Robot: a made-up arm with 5 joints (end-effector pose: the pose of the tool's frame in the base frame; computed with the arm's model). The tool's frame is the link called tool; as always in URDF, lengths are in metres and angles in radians. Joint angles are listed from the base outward.
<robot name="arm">
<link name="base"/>
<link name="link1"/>
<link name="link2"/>
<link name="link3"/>
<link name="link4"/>
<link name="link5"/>
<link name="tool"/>
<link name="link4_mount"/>
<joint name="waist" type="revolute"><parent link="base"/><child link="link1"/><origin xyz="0 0 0.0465" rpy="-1.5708 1.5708 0"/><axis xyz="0 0 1"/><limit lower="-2.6" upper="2.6" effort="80" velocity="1"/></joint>
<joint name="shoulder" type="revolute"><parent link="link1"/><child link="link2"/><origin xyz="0.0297 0.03 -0.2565" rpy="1.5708 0 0"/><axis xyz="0 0 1"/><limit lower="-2.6" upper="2.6" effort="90" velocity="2.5"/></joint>
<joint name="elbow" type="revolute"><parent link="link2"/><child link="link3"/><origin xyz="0.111 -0.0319 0.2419" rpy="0 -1.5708 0"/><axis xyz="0 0 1"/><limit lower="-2.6" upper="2.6" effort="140" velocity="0.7"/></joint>
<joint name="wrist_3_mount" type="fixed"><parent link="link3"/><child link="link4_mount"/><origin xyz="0.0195 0.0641 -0.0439" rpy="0 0 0"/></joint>
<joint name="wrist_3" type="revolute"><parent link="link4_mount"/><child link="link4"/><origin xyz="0.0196 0.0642 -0.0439" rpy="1.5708 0 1.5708"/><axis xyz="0 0 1"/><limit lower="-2.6" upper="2.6" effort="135" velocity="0.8"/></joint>
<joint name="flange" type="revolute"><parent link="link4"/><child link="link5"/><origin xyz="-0.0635 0.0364 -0.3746" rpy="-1.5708 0 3.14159"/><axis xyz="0 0 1"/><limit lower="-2.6" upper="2.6" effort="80" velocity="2.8"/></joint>
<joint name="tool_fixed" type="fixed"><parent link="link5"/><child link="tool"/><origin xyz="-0.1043 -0.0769 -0.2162" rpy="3.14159 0 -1.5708"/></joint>
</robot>
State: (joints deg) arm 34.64 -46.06 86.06 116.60 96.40
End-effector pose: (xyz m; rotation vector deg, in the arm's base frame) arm 0.1038 -0.7687 -0.1991 -51.12 137.61 -46.35
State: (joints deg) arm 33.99 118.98 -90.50 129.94 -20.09
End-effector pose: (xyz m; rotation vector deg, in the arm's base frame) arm 0.2909 -0.1115 0.2811 -49.68 38.16 142.85
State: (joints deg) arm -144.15 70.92 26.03 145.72 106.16
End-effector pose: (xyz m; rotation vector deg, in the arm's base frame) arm 0.1911 0.2062 0.1864 -24.60 36.28 66.26
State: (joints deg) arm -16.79 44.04 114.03 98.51 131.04
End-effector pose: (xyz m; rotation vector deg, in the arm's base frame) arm 0.5561 -0.1591 -0.3345 -18.95 62.12 15.60
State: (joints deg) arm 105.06 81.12 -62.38 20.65 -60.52
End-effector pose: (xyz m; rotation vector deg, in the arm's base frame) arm 0.2887 -0.2580 -0.1471 46.66 66.64 -86.87
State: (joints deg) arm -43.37 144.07 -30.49 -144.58 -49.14
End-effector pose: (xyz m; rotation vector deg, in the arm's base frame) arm -0.3557 -0.2773 0.4398 -20.32 -19.79 71.11
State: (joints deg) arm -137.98 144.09 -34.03 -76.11 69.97
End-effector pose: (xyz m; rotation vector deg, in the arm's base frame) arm -0.3227 -0.5369 0.0357 56.10 -58.80 16.07
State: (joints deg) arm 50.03 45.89 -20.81 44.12 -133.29
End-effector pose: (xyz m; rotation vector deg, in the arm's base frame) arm -0.2083 -0.1797 0.2099 63.53 -50.50 51.15
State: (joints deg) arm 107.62 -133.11 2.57 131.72 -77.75
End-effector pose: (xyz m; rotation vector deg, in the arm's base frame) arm 0.3492 -0.4148 0.1508 70.51 91.84 51.42
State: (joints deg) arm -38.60 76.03 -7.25 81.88 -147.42
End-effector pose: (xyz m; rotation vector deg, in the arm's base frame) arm -0.0754 -0.0192 -0.2729 -32.23 148.05 -39.38
